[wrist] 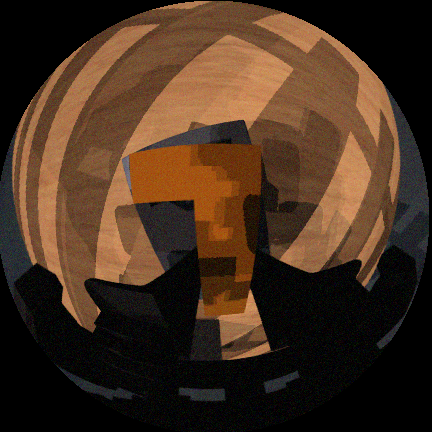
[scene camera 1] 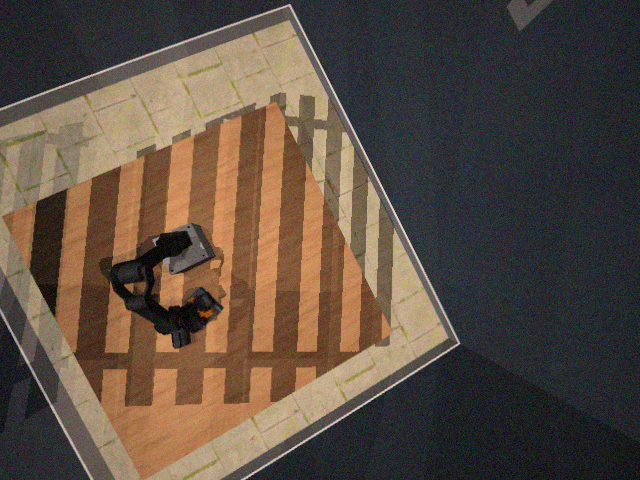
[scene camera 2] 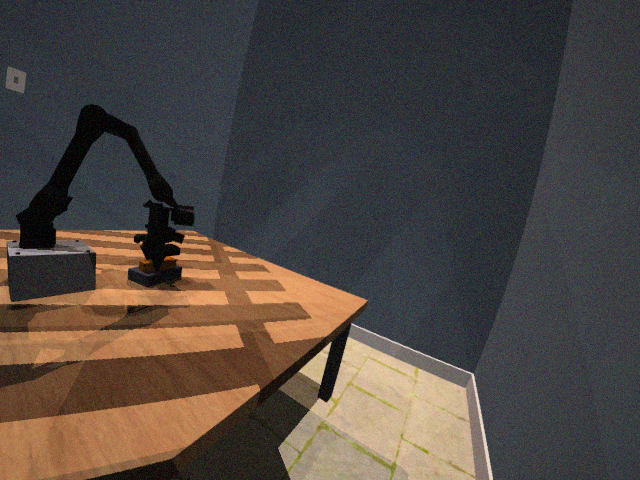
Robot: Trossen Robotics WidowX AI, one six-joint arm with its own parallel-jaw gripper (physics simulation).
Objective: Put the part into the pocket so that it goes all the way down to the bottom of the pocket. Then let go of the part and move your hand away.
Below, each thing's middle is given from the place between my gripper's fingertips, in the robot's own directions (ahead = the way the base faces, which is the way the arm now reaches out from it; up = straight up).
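Counting from my hand, the pocket block point(wrist: 169, 225) is 20 mm below, 10 mm ahead of it and 10 mm to the left of it, and the orange L-shaped part point(wrist: 223, 179) is 10 mm above, 10 mm ahead of it and 20 mm to the left of it.
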